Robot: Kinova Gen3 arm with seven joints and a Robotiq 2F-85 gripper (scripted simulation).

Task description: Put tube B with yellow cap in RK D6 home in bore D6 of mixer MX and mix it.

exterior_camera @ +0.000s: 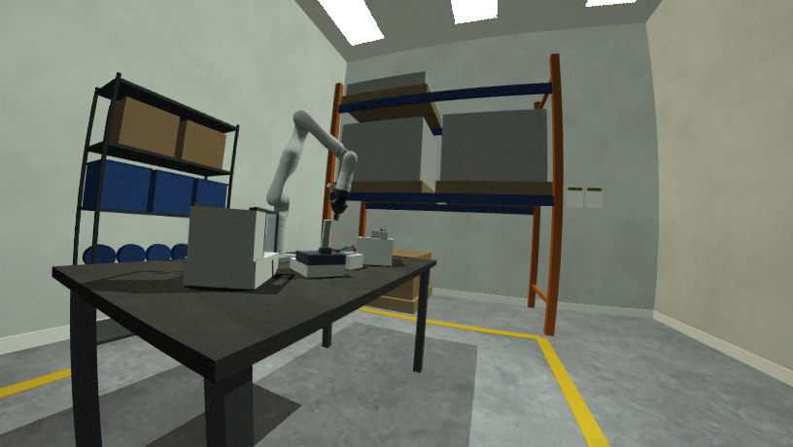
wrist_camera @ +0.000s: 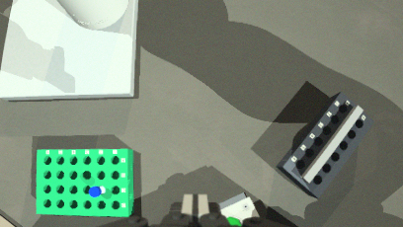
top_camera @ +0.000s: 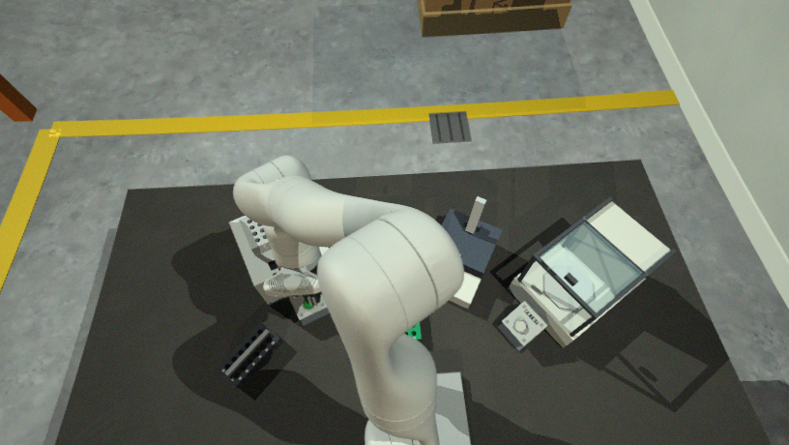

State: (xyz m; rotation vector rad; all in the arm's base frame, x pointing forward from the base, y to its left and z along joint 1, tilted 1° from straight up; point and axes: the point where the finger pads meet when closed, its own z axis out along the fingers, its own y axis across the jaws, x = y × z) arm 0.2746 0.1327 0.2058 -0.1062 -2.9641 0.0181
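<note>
The green start key is 40 mm ahead of my hand, 30 mm to the left of it and 160 mm below it. Also, from my hand: tube B (250 mm ahead, 60 mm to the left, 70 mm below); blue-capped tube (130 mm to the right, 200 mm below); green tube rack RK (10 mm behind, 150 mm to the right, 210 mm below).
</note>
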